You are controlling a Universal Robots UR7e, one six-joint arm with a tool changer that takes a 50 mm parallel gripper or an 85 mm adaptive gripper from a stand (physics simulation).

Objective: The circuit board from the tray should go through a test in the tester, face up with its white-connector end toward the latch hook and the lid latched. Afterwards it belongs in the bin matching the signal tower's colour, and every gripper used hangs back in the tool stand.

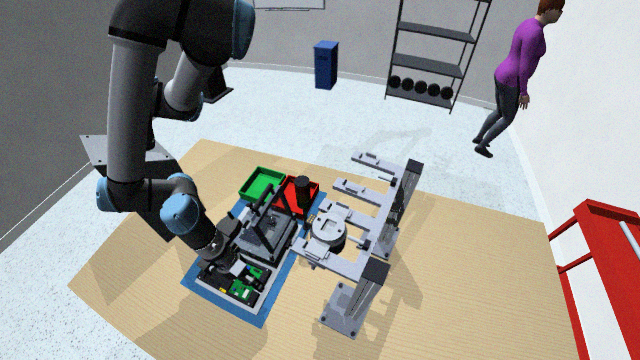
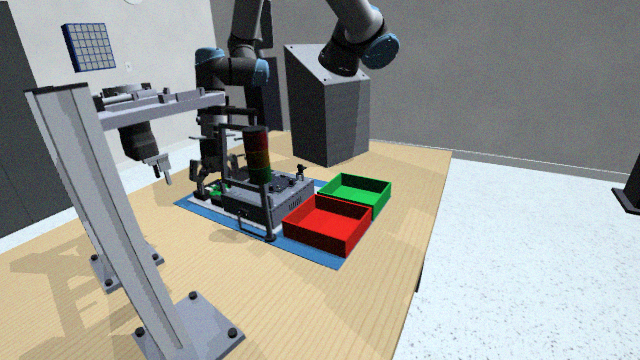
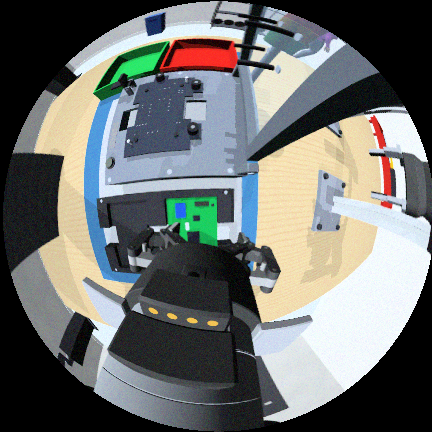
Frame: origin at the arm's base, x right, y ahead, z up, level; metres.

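Where they show: arm's base at its link origin: (image 2: 337, 65).
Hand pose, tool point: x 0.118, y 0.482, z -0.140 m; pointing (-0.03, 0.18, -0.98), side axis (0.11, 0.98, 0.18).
Observation:
Each offset is from my tool point to the top centre of the thing. "spot": to the spot under its first point.
The green circuit board {dy +0.010, dx -0.001, dz -0.174 m} (image 1: 242, 289) (image 3: 205, 210) lies in the black tray {spot: dy -0.084, dx -0.055, dz -0.174 m} (image 3: 129, 198), its component side up, a blue part at one corner. My adaptive gripper (image 1: 230, 275) (image 3: 207, 239) is open low over the tray, its fingers spread to either side of the board; the tips are partly hidden. The tester (image 2: 295, 192) (image 3: 220, 150) has its lid {spot: dy +0.038, dx -0.101, dz -0.002 m} (image 3: 310, 102) raised. The latch hook {dy -0.109, dx -0.223, dz -0.095 m} (image 2: 300, 170) (image 3: 125, 82) is at its far edge. The signal tower {spot: dy +0.103, dx -0.293, dz +0.010 m} (image 2: 256, 155) has red, amber and green segments; I cannot tell which is lit.
The green bin (image 1: 262, 185) (image 2: 355, 192) (image 3: 135, 67) and red bin (image 1: 284, 202) (image 2: 325, 225) (image 3: 200, 56) stand behind the tester. The tool stand (image 1: 345, 264) (image 2: 107, 200) holds the parallel gripper on the tester's other side. A person (image 1: 522, 55) is near the shelf rack (image 1: 435, 33).

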